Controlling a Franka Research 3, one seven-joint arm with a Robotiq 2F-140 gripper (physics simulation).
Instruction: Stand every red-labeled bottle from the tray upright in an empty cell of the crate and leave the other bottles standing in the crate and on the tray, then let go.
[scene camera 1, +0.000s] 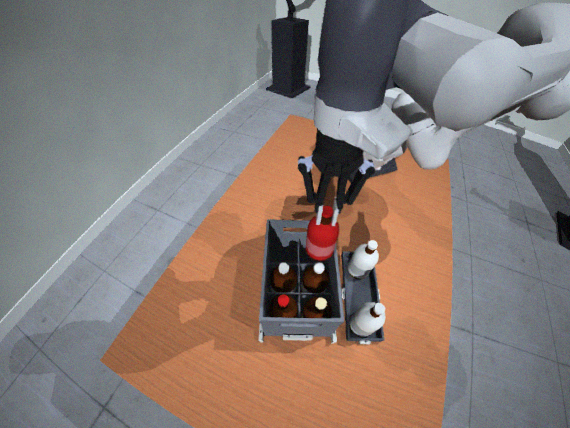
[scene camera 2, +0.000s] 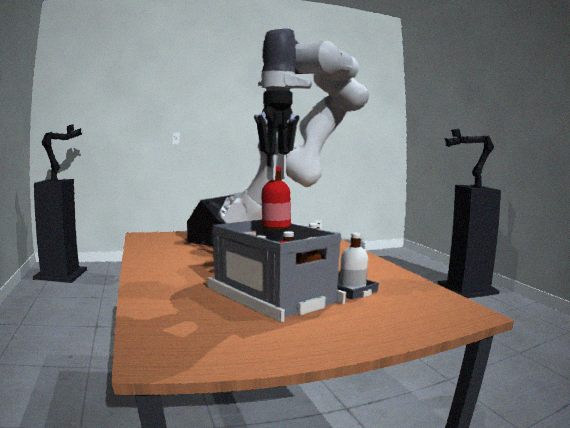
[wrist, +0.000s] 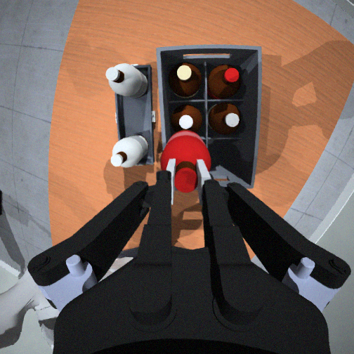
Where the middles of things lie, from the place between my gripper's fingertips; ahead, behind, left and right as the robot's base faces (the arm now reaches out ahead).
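Scene:
The cream-capped bottle (wrist: 184, 78) has my hand 120 mm short of it, 80 mm to the right of it and 210 mm above it.

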